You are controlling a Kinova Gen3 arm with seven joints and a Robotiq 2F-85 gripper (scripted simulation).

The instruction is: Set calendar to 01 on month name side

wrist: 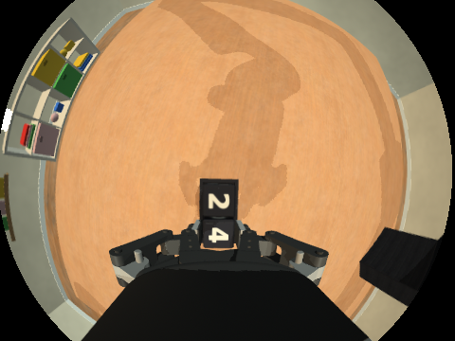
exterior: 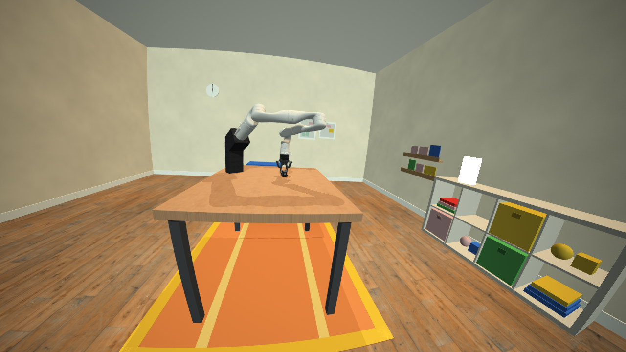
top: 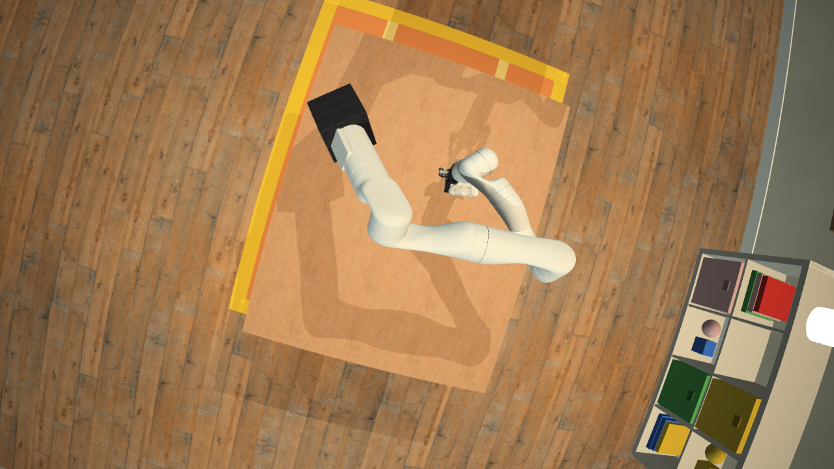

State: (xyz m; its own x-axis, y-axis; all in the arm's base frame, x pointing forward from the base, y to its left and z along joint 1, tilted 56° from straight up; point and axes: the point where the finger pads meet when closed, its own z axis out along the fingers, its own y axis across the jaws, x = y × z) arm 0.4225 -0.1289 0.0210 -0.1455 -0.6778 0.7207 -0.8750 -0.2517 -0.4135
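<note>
Right now the black calendar tray is 20 mm to the right of my hand and 30 mm below it. Also, from my hand: black digit cube 10 mm behind, 30 mm to the right, 10 mm below.
</note>
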